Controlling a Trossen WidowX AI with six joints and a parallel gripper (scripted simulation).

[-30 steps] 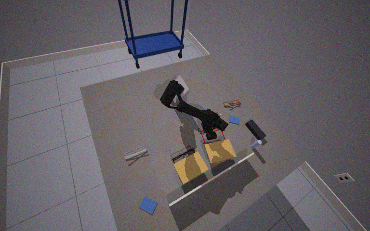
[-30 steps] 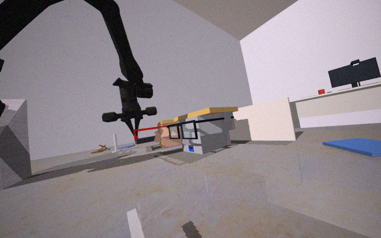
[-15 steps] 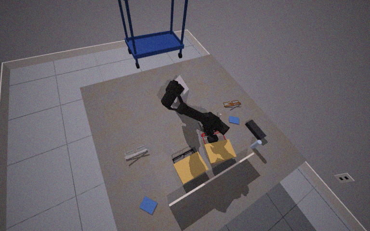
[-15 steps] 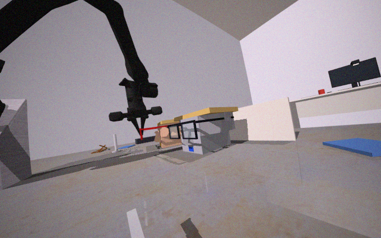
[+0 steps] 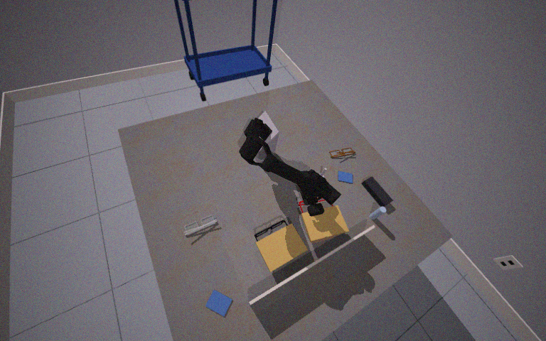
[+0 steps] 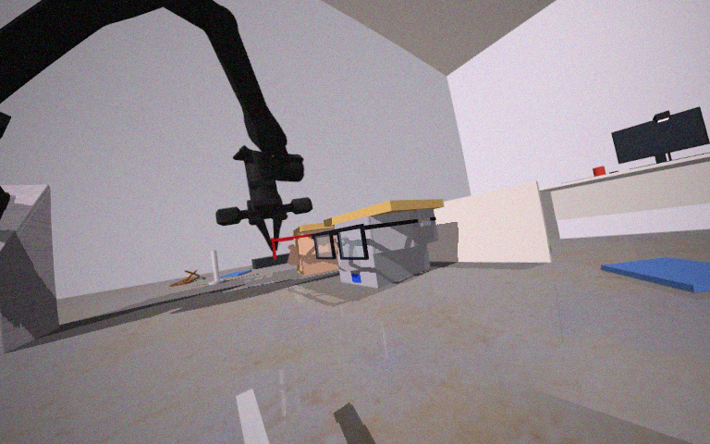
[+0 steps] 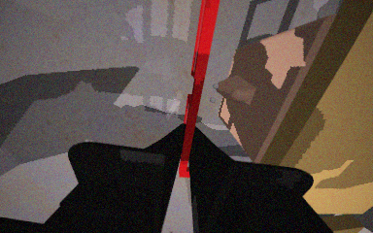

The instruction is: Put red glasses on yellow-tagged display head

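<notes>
The tan head is 10 cm ahead of my gripper tip, 1 cm to the left of it and 1 cm below it. Round my gripper tip: white panel: 23 cm ahead, 12 cm to the right, 1 cm below; then grey head: 21 cm to the right, 8 cm ahead, 1 cm below; then white post: 20 cm to the left, 9 cm behind, 4 cm below.
</notes>
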